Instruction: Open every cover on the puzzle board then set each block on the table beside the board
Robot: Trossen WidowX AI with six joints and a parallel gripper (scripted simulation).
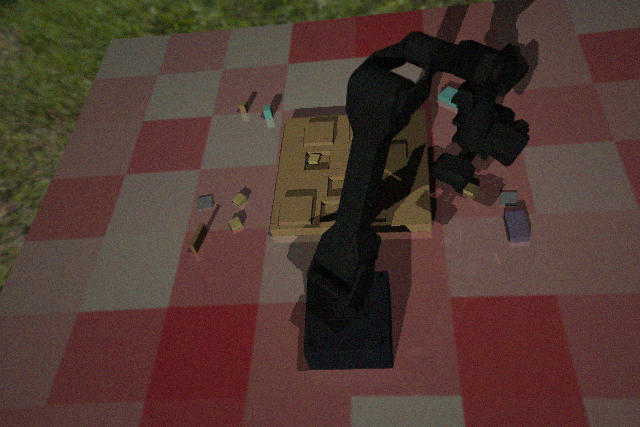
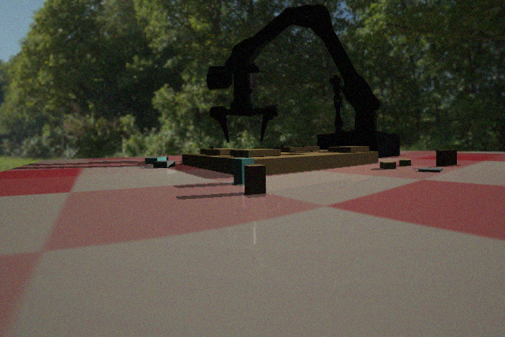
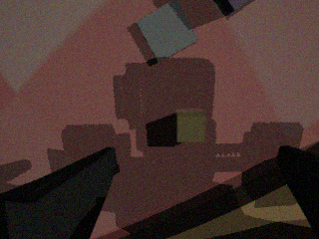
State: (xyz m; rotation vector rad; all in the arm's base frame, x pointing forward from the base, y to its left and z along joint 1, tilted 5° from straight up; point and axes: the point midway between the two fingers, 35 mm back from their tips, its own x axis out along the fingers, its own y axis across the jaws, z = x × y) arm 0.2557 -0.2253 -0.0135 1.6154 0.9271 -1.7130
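My gripper tip is now 24 cm to the right of the tan puzzle board, 6 cm short of it and 3 cm above it. The rest, counted from my gripper tip: brown slab 51 cm to the left, 7 cm behind, 3 cm below; then teal cube 41 cm to the left, 26 cm ahead, 3 cm below; then purple block 9 cm behind, 6 cm to the right, 4 cm below.
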